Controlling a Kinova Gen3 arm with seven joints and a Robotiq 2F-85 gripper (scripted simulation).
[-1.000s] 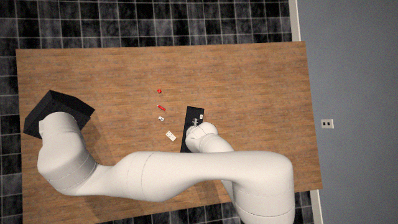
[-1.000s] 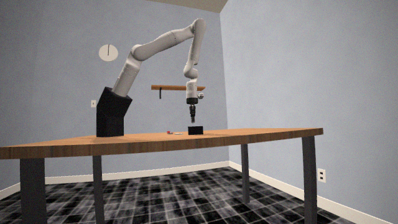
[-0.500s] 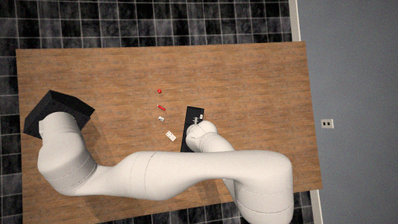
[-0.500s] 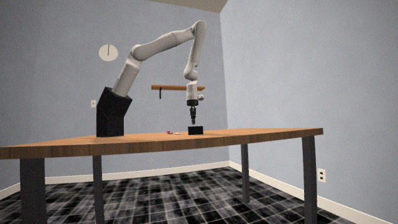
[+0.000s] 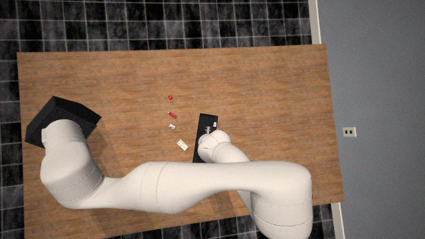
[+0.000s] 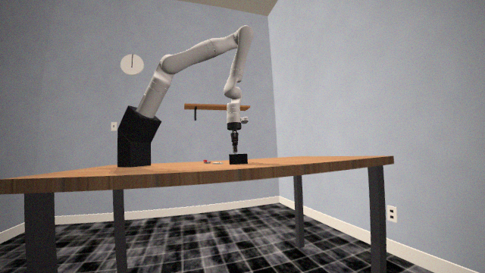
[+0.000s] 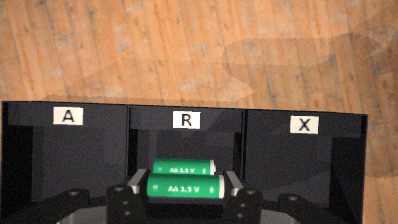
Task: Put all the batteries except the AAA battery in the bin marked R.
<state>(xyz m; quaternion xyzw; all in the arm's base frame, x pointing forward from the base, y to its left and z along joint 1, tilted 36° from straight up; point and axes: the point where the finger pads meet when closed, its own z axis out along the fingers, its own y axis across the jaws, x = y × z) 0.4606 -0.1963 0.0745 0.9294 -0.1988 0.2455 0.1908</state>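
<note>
Now: the black bin 50 mm below my hand and 10 mm ahead of it. The rest, counted from my hand: tiny white thing (110 mm to the left, 110 mm behind, 60 mm below); red battery (170 mm to the left, 90 mm behind, 60 mm below); flat white item (100 mm behind, 60 mm below, 20 mm to the left).
</note>
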